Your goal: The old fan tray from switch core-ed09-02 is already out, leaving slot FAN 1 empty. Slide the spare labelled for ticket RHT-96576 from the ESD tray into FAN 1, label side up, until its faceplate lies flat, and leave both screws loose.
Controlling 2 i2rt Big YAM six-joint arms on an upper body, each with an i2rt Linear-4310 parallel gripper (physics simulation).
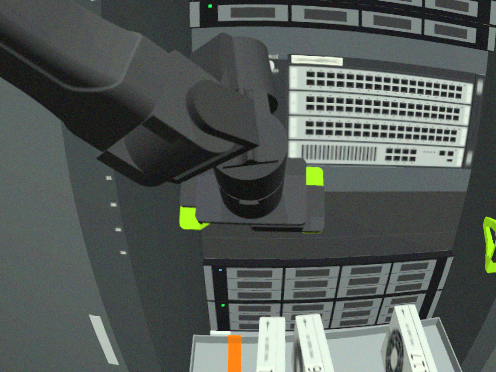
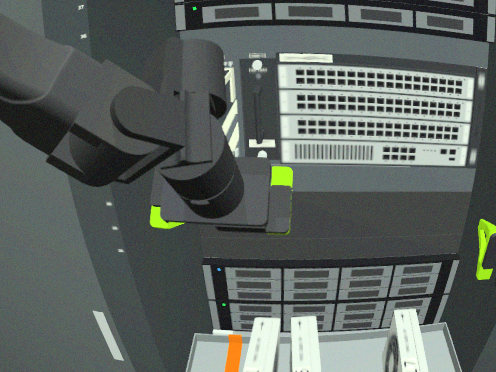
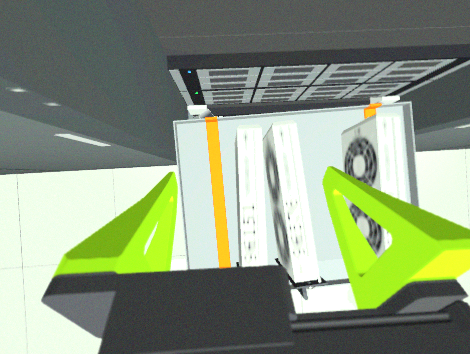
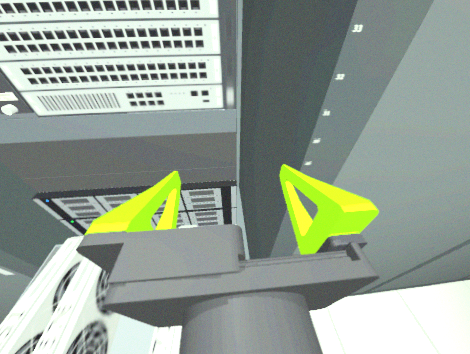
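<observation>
Three white spare fan trays stand on edge in the grey ESD tray (image 1: 212, 354) (image 2: 210, 354) (image 3: 192, 150): a left one (image 1: 271, 345) (image 2: 262, 345) (image 3: 250, 195), a middle one (image 1: 314, 345) (image 2: 305, 345) (image 3: 294, 200) and one at the right (image 1: 412, 335) (image 2: 407, 340) (image 3: 389, 160). Their labels are too blurred or cut off to read fully. My left gripper (image 1: 252, 200) (image 2: 222, 200) (image 3: 251, 176) is open, above the left and middle spares, with nothing between its fingers. My right gripper (image 4: 230, 173) is open and empty at the right. Slot FAN 1 (image 2: 232, 132) is mostly hidden by the left arm.
The switch's port cards (image 1: 380, 120) (image 2: 375, 120) (image 4: 110, 55) are right of the fan bays. A dark installed fan tray (image 2: 258, 110) with a handle sits beside FAN 1. Drive units (image 1: 310, 280) (image 2: 310, 280) (image 3: 290, 77) sit behind the ESD tray, which has an orange strip (image 1: 234, 352) (image 2: 233, 352) (image 3: 217, 195).
</observation>
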